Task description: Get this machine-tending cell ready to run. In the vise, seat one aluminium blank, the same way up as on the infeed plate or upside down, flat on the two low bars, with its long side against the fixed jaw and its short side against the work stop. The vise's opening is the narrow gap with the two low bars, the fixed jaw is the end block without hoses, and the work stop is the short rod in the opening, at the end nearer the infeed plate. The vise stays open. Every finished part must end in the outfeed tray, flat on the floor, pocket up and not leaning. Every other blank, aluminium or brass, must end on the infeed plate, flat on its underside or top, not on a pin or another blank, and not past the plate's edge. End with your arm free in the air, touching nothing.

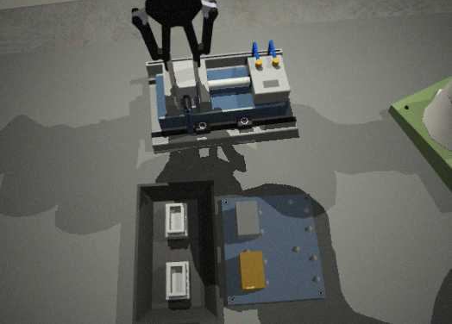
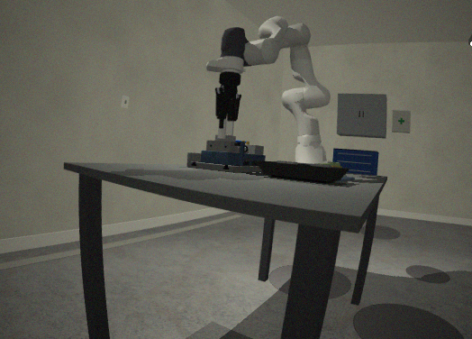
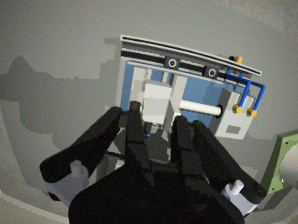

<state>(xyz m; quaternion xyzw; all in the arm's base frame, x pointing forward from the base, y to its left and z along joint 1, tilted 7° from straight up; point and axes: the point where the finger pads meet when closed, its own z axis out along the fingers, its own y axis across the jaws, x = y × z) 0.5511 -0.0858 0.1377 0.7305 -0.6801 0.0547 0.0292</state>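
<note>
Right now my hand is 3 cm short of the fixed jaw and 6 cm above it. The rest, counted from my hand: work stop 5 cm to the left, 5 cm below; then moving jaw 3 cm behind, 6 cm below; then vise 7 cm behind, 10 cm below.
</note>
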